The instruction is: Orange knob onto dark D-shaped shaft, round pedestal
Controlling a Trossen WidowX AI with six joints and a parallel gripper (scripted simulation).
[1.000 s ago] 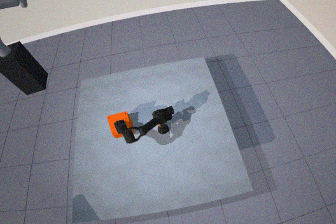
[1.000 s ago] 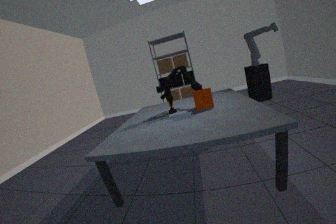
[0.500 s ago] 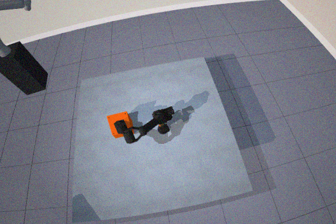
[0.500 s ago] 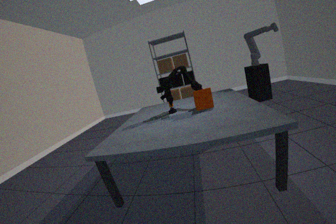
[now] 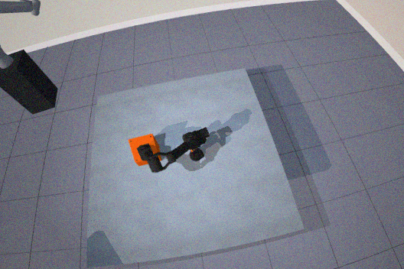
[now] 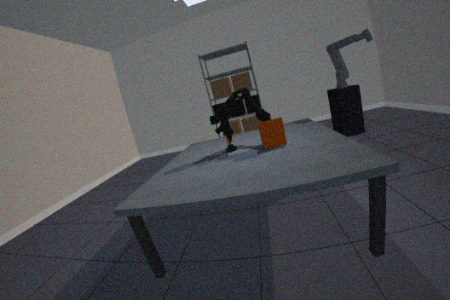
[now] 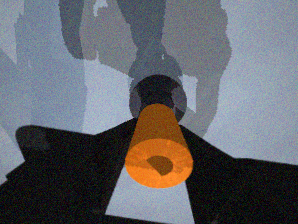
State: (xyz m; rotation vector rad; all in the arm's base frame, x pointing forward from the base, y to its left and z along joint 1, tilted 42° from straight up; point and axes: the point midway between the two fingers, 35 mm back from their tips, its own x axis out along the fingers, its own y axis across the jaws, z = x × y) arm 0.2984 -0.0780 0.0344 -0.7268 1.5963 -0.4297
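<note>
Right now my gripper tip is 2 cm below the orange knob. The rest, counted from my gripper tip: dark round pedestal: 4 cm below.
</note>
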